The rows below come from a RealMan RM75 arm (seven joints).
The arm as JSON. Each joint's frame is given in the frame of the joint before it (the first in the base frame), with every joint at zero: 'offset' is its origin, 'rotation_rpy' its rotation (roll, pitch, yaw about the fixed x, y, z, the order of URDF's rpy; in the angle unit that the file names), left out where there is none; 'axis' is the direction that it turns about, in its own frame. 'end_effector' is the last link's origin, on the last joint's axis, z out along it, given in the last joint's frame.
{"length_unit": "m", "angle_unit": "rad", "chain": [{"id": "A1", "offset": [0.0, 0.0, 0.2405], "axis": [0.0, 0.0, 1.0]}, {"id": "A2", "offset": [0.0, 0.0, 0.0], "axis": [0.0, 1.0, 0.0]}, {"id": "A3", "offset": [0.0, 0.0, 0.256], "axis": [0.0, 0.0, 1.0]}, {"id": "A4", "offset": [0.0, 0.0, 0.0], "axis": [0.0, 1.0, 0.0]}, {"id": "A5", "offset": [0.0, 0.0, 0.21], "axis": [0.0, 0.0, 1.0]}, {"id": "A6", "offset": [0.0, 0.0, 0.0], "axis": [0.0, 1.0, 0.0]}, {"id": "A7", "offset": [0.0, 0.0, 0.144], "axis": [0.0, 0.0, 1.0]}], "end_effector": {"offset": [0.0, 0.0, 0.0]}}
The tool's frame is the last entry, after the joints.
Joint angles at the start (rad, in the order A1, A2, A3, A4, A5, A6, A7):
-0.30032, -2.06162, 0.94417, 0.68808, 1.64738, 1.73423, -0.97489
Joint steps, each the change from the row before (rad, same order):
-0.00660, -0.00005, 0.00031, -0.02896, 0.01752, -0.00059, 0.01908
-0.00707, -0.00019, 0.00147, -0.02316, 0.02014, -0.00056, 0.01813
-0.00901, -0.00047, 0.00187, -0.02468, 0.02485, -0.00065, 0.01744
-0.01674, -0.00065, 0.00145, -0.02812, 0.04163, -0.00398, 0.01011
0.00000, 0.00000, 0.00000, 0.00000, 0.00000, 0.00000, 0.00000
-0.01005, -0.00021, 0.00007, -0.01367, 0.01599, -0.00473, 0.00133
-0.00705, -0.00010, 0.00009, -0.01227, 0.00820, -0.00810, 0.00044
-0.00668, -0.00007, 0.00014, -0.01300, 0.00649, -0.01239, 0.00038
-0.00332, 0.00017, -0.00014, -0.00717, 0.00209, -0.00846, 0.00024
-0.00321, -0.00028, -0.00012, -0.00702, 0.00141, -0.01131, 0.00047
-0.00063, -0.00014, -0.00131, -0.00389, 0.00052, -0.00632, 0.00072
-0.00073, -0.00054, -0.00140, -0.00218, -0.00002, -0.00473, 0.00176
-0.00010, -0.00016, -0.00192, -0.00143, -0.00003, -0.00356, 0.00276
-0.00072, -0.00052, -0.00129, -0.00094, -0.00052, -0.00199, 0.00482
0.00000, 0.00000, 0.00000, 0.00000, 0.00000, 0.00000, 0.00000
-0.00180, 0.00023, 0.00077, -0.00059, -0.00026, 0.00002, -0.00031
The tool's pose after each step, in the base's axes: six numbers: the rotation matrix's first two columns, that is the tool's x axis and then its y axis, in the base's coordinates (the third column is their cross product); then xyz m. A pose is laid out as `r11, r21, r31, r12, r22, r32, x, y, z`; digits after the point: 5 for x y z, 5 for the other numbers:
0.78710, -0.00360, 0.61682, 0.16311, -0.96317, -0.21376, -0.27152, 0.26123, -0.00103
0.79309, 0.00178, 0.60910, 0.15531, -0.96753, -0.19939, -0.27308, 0.25897, -0.00608
0.80035, 0.00898, 0.59947, 0.14588, -0.97275, -0.18020, -0.27446, 0.25648, -0.01180
0.81368, 0.02529, 0.58077, 0.13515, -0.97991, -0.14667, -0.27563, 0.25440, -0.01927
0.81368, 0.02529, 0.58077, 0.13515, -0.97991, -0.14667, -0.27563, 0.25440, -0.01927
0.81877, 0.03360, 0.57314, 0.13327, -0.98214, -0.13280, -0.27565, 0.25454, -0.02247
0.82199, 0.04184, 0.56796, 0.13702, -0.98253, -0.12592, -0.27602, 0.25505, -0.02497
0.82575, 0.05099, 0.56173, 0.14382, -0.98202, -0.12227, -0.27678, 0.25594, -0.02758
0.82779, 0.05601, 0.55823, 0.14896, -0.98123, -0.12245, -0.27738, 0.25666, -0.02887
0.83032, 0.06099, 0.55394, 0.15527, -0.97995, -0.12484, -0.27809, 0.25767, -0.03035
0.83138, 0.06413, 0.55200, 0.16019, -0.97881, -0.12754, -0.27881, 0.25805, -0.03099
0.83210, 0.06438, 0.55088, 0.16240, -0.97799, -0.13101, -0.27911, 0.25853, -0.03145
0.83285, 0.06325, 0.54988, 0.16356, -0.97721, -0.13532, -0.27954, 0.25890, -0.03158
0.83334, 0.05895, 0.54961, 0.16122, -0.97699, -0.13967, -0.27947, 0.25929, -0.03175
0.83334, 0.05895, 0.54961, 0.16122, -0.97699, -0.13967, -0.27947, 0.25929, -0.03175
0.83340, 0.05822, 0.54959, 0.15980, -0.97734, -0.13880, -0.27905, 0.25969, -0.03182

